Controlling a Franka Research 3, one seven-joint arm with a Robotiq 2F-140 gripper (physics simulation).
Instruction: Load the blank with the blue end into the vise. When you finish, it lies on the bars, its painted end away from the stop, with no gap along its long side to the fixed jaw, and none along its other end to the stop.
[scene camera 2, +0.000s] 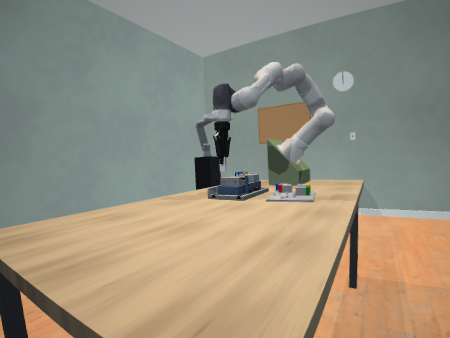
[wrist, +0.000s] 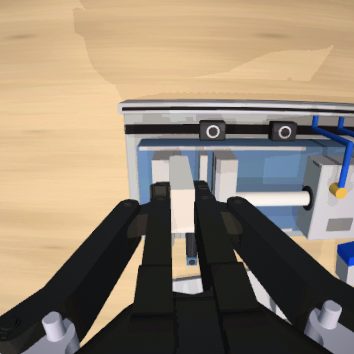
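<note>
The vise (scene camera 2: 238, 187) (wrist: 267, 165) has a grey base plate, a blue body, grey jaws and a white screw rod (wrist: 274, 198). It stands at the far middle of the table (scene camera 2: 181, 254). My gripper (scene camera 2: 222, 167) (wrist: 178, 172) is shut with nothing between the fingers. It hangs just above the vise's left end, and its white pads point down at the jaw area. The blank with the blue end (scene camera 2: 276, 186) (wrist: 345, 258) lies on the table between the vise and the tray. In the wrist view only its corner shows, at the right edge.
A grey tray (scene camera 2: 291, 197) right of the vise holds a red-ended blank (scene camera 2: 280, 187) and a green-ended blank (scene camera 2: 307, 190). A black box (scene camera 2: 207, 172) with a small grey arm and a green wedge (scene camera 2: 283, 167) stand behind the vise. A blue handle with a yellow knob (wrist: 338, 191) sticks out.
</note>
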